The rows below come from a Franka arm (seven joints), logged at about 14 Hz.
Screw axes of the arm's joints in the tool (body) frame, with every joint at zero. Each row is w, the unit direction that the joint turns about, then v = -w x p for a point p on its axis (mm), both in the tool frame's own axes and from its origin. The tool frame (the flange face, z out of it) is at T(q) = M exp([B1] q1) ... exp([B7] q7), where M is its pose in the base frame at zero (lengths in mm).
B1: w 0 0 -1 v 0 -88 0
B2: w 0 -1 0 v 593 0 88
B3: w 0 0 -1 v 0 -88 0
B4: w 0 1 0 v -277 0 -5.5
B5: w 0 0 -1 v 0 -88 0
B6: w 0 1 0 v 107 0 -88
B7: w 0 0 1 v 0 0 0
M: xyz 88 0 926 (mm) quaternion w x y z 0 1 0 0
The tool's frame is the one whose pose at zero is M.
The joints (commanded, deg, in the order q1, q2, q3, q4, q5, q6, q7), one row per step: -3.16, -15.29, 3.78, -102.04, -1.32, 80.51, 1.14; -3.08, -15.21, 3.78, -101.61, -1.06, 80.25, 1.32; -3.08, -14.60, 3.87, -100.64, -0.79, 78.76, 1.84; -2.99, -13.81, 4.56, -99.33, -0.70, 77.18, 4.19; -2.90, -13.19, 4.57, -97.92, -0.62, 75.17, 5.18; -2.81, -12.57, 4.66, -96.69, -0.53, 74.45, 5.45; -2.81, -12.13, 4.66, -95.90, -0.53, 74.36, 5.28
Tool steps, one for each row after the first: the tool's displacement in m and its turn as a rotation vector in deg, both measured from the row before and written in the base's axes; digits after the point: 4 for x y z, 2 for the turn. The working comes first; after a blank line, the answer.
Tool pose at each row, in the base's axes (x y z in m, rotation vector in deg; the steps are taken from these numbers as rounded here): 0.4509, 0.0065, 0.6476, 177.34, -1.32, -9.66; 0.4509, 0.0077, 0.6500, 177.59, -1.44, -9.54; 0.4514, 0.0090, 0.6509, 177.71, -2.08, -11.29; 0.4526, 0.0159, 0.6528, 177.29, -4.54, -12.84; 0.4520, 0.0167, 0.6564, 177.08, -5.91, -14.70; 0.4539, 0.0184, 0.6602, 177.14, -6.02, -14.88; 0.4562, 0.0184, 0.6627, 177.25, -5.75, -14.49

0.0000, 0.0012, 0.0024, 0.24, -0.09, -0.09; 0.0005, 0.0013, 0.0009, 0.21, 1.11, -0.44; 0.0012, 0.0069, 0.0019, -0.36, 0.99, -1.58; -0.0006, 0.0008, 0.0036, -0.06, 1.19, -0.90; 0.0019, 0.0017, 0.0038, 0.08, 0.11, -0.08; 0.0023, 0.0000, 0.0025, 0.07, -0.26, 0.17
